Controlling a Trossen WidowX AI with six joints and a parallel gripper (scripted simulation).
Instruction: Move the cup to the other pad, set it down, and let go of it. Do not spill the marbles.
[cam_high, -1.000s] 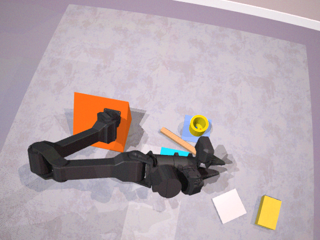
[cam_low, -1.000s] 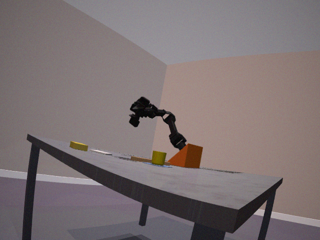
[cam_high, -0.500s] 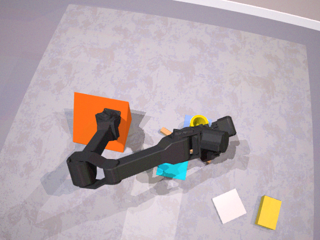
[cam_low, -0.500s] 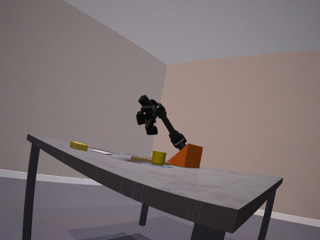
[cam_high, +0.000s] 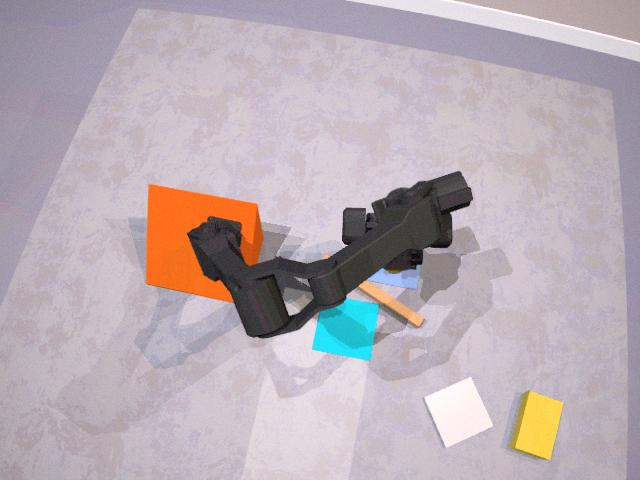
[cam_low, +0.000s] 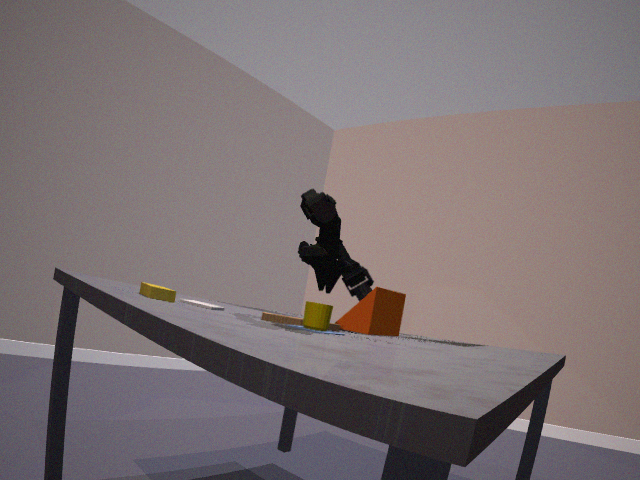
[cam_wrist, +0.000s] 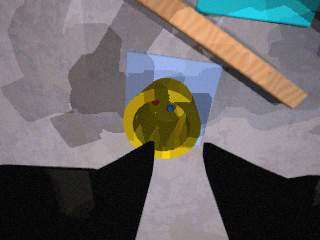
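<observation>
My gripper tip is 70 mm above the yellow cup and 10 mm short of it. Round my gripper tip: pale blue pad (110 mm below, 20 mm ahead, 10 mm to the left); then red marble (90 mm below, 30 mm ahead); then wooden bar (100 mm below, 70 mm to the right, 20 mm behind).
</observation>
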